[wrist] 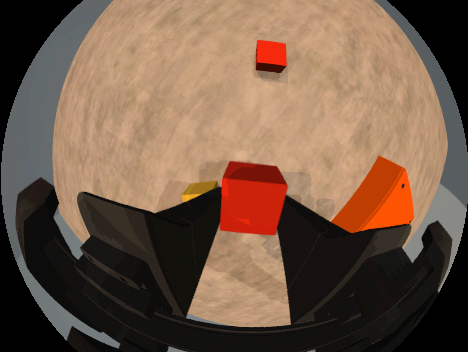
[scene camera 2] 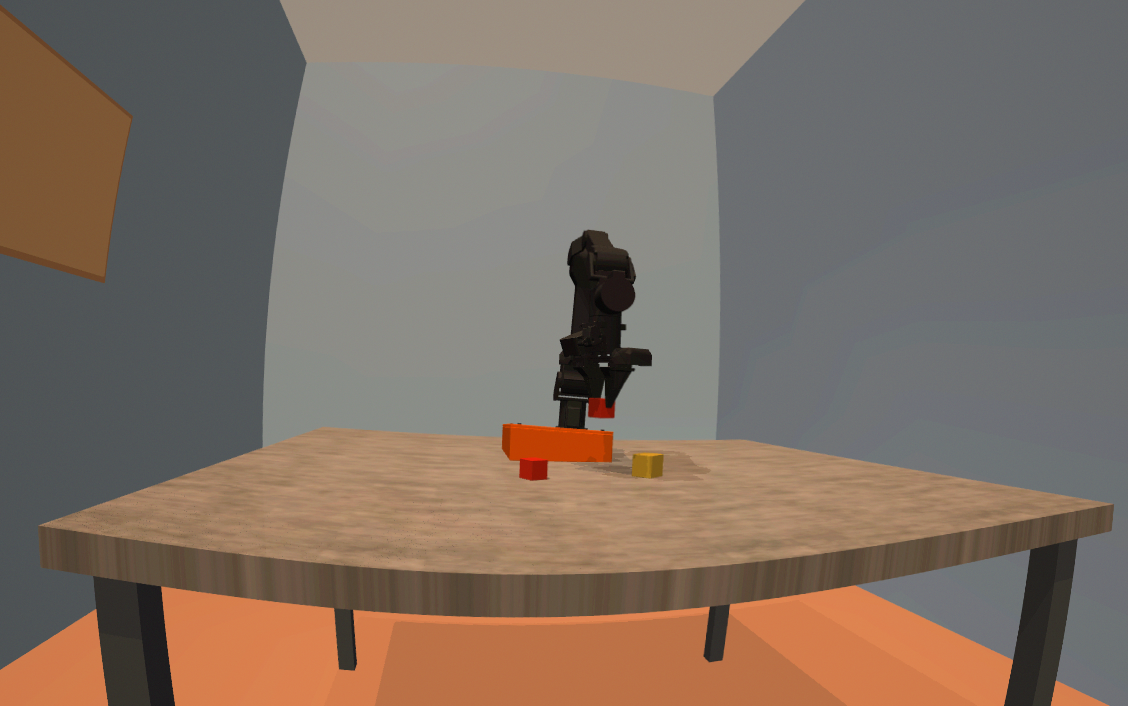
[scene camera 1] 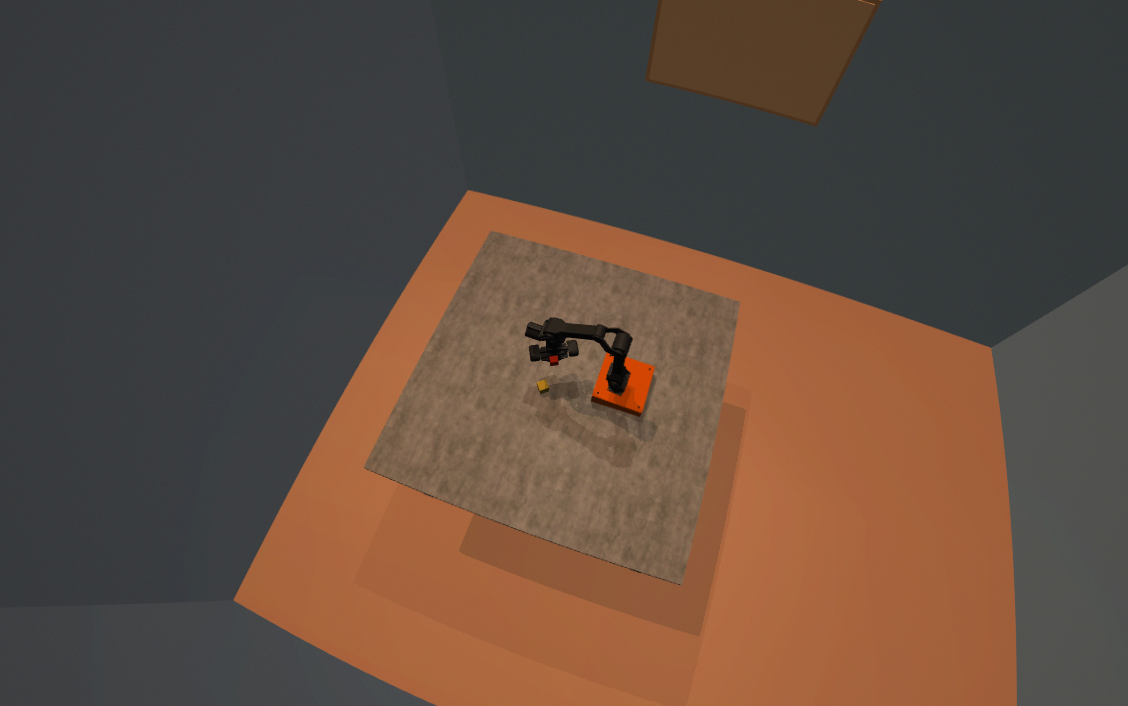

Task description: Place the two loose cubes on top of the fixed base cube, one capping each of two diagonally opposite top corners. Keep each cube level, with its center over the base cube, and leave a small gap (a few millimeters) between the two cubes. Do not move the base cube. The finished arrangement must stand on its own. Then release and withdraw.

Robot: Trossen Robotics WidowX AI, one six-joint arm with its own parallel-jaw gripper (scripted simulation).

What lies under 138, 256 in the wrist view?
The gripper.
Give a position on a red cube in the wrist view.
At 253, 195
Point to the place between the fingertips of the gripper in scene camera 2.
At 601, 407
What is the gripper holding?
A red cube.
